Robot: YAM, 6 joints.
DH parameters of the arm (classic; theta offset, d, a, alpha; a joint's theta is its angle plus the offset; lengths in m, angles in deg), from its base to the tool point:
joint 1: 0 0.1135 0.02 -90
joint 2: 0 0 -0.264 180
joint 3: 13.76 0 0.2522 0
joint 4: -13.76 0 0.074 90
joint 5: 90 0 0 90
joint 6: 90 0.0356 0 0
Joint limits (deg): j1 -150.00..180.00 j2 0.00..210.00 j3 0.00..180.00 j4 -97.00..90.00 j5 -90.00..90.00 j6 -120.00..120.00
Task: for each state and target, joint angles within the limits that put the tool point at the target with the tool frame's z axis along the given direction. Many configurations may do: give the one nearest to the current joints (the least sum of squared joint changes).
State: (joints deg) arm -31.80 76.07 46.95 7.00 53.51 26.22
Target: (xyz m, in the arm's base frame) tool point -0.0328 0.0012 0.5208 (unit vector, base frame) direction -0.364 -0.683 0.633
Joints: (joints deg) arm -52.14 26.27 65.62 24.13 44.97 26.22
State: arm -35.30 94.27 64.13 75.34 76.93 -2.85
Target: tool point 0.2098 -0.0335 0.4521 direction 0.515 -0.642 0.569
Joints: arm -3.19 60.65 54.87 51.75 37.74 -2.85
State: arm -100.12 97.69 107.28 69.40 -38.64 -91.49
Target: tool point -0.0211 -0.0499 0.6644 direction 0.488 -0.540 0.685
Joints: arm -141.45 66.57 109.36 50.98 -46.62 -91.49
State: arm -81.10 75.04 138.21 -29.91 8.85 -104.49
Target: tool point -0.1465 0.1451 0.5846 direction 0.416 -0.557 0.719
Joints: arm -45.64 36.25 133.15 -50.69 5.28 -104.49
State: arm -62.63 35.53 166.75 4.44 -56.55 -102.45
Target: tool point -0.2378 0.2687 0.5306 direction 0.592 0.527 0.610
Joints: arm -43.99 27.21 140.59 -28.98 -52.20 -102.45
